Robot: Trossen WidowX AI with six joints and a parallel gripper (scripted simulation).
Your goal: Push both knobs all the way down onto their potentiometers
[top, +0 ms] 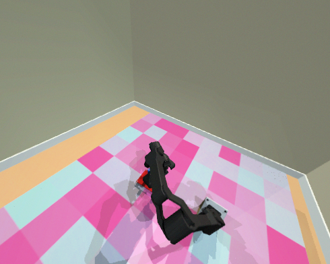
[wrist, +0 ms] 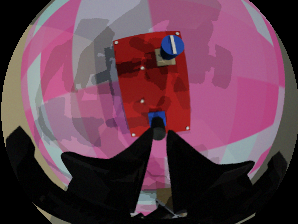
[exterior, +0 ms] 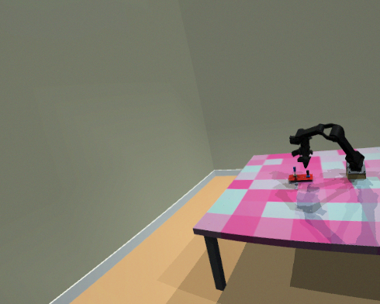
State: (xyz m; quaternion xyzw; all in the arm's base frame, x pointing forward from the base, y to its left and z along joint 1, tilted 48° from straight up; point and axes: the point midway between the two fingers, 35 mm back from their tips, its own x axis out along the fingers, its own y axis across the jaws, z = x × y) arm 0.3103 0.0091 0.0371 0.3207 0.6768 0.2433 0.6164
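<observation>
Now: gripper tip 80 mm short of the blue knob, 10 mm to the left of it and 10 mm above it.
</observation>
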